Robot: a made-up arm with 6 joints.
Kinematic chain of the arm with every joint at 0, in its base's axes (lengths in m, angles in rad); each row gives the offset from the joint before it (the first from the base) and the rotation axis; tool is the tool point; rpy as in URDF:
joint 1: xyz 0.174 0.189 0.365 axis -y
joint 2: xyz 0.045 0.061 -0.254 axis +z
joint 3: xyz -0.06 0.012 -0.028 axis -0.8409 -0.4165 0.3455
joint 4: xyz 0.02 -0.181 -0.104 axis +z
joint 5: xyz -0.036 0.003 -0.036 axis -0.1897 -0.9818 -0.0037
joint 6: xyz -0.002 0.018 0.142 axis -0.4 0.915 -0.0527
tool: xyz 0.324 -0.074 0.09 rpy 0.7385 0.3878 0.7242
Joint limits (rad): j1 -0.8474..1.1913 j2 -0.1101..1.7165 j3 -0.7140..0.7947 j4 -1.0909..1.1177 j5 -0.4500..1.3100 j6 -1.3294..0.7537
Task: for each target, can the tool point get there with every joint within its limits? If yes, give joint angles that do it. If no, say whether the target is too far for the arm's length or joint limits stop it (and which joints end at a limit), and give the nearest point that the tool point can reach.
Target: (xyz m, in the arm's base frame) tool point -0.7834 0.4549 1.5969
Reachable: no: too far | nearest point -0.2910 0.1806 0.5965 | short by 1.148 m
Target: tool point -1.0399 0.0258 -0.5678
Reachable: no: too far | nearest point -0.4198 0.0697 -0.0913 | short by 0.783 m
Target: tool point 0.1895 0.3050 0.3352
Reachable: yes | joints 0.7669 0.5941 0.6685 0.9443 0.5712 0.0663
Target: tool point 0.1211 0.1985 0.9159
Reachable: no: joint limits stop it (at a limit: joint 1, joint 2, joint 3, joint 4, joint 6) | nearest point 0.1942 0.1971 0.8456 | short by 0.101 m
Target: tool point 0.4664 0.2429 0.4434
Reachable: yes | joints 0.3965 1.4058 -0.2153 0.4072 0.3784 -0.5861
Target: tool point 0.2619 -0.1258 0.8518
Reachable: no: joint limits stop it (at a limit: joint 1, joint 4, joint 5, joint 6) | nearest point 0.2804 -0.0889 0.7980 | short by 0.068 m
